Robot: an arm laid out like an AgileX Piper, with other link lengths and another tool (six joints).
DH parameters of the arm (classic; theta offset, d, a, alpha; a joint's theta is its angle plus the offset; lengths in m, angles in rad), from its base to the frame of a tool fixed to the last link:
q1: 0 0.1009 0 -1.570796
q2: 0.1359 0 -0.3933 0
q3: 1.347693 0 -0.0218 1.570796
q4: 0 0.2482 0 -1.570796
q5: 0 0 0 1.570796
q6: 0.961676 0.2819 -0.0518 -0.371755
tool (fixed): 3.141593 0.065 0 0
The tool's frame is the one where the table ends.
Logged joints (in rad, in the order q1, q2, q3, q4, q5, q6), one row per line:
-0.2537, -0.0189, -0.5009, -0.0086, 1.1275, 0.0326
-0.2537, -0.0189, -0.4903, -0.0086, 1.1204, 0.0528
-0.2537, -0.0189, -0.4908, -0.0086, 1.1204, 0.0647
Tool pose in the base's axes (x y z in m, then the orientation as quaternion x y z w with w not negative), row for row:
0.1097, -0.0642, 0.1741, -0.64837, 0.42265, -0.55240, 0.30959
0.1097, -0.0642, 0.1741, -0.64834, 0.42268, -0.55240, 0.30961
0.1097, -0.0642, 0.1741, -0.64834, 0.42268, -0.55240, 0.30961
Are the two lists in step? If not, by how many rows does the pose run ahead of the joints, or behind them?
The pose runs 2 rows ahead of the joints: the pose in row i belongs to the joints in row i + 2.
